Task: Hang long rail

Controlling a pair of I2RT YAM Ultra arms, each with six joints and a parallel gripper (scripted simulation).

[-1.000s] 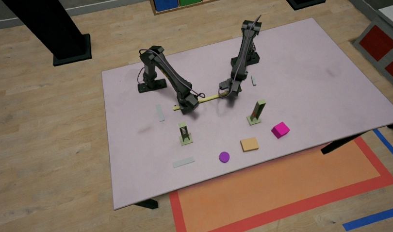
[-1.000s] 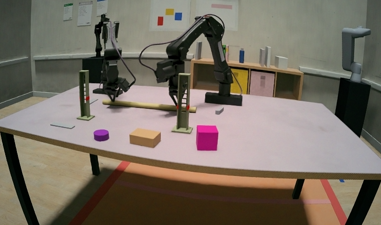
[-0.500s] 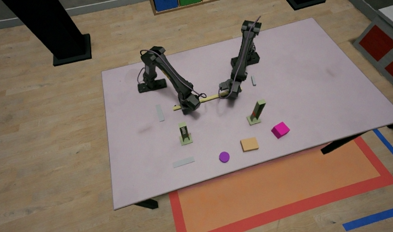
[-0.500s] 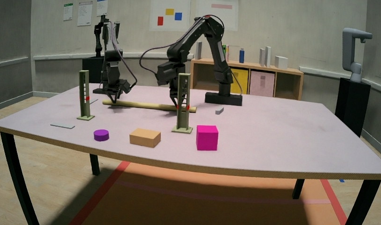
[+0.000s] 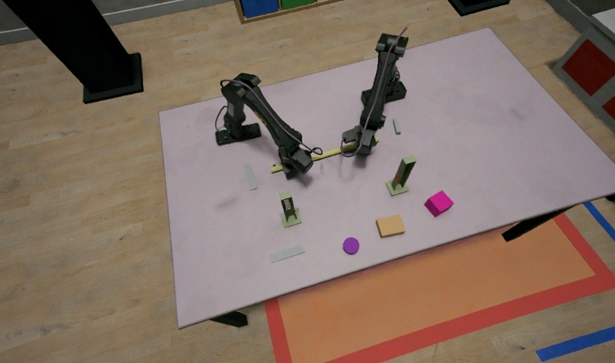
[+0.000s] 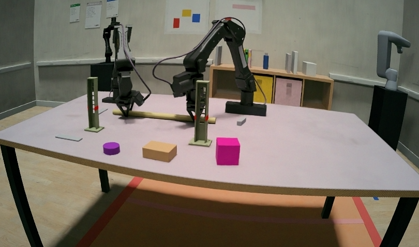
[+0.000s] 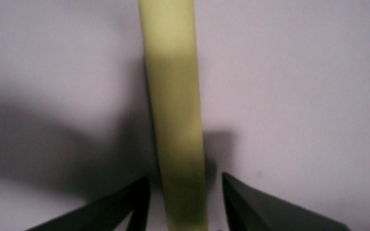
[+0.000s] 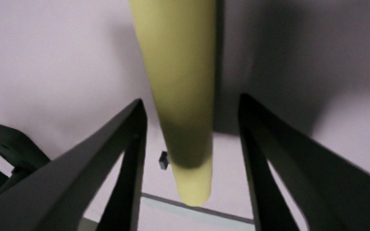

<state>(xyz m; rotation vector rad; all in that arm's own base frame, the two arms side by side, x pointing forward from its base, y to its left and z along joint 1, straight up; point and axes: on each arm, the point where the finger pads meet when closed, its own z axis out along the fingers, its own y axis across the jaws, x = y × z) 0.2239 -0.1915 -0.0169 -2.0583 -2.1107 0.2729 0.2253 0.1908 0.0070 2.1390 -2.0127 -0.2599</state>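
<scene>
Now: the long yellow rail 160 mm to the left of my right hand, 20 mm behind it and 10 mm below it. The rest, counted from my right hand: magenta cube 500 mm to the left, 350 mm ahead, 20 mm above; purple disc 400 mm ahead, 130 mm to the left; orange block 380 mm ahead, 290 mm to the left.
</scene>
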